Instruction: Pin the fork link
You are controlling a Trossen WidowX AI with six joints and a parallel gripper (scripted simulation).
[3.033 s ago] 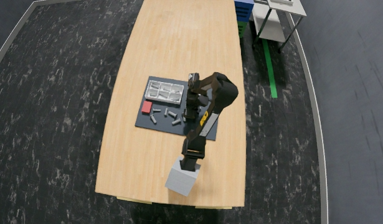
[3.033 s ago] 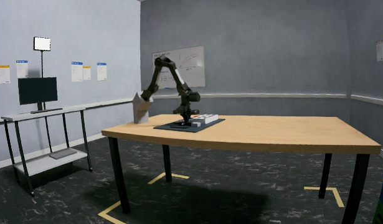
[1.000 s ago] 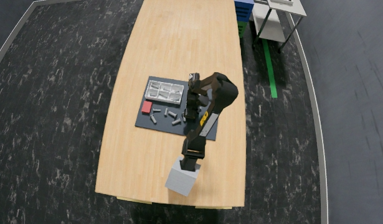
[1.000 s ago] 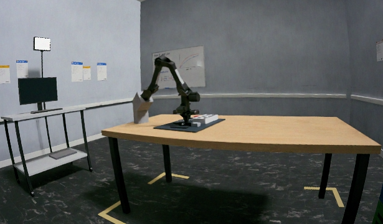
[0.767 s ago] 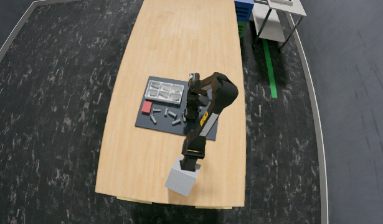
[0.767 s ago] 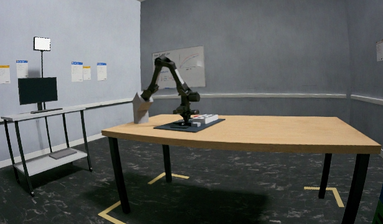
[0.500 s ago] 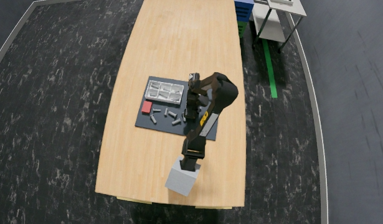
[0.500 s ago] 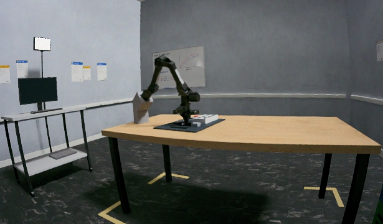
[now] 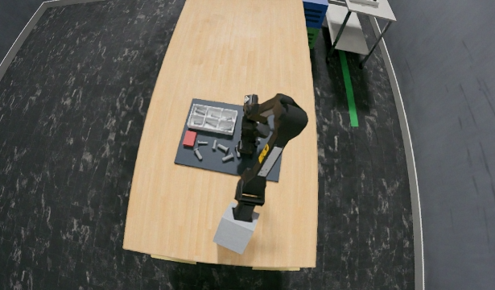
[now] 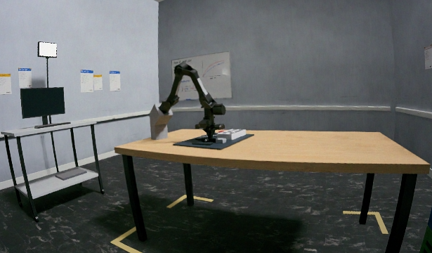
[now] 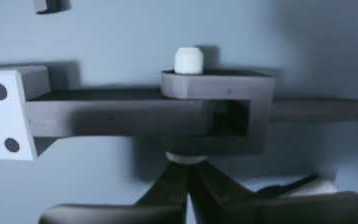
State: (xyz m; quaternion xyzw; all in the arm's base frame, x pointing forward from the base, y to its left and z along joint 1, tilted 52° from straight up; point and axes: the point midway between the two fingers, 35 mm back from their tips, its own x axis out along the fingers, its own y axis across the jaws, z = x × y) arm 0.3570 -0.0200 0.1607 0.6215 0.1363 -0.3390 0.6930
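The eye plate is 30 mm to the right of my hand and 30 mm below it. The rest, counted from my hand: long dark bar: 110 mm to the right, 30 mm below; then pin: 50 mm to the left, 50 mm behind, 30 mm below; then dark mat: 70 mm to the left, 40 mm below, 20 mm ahead.
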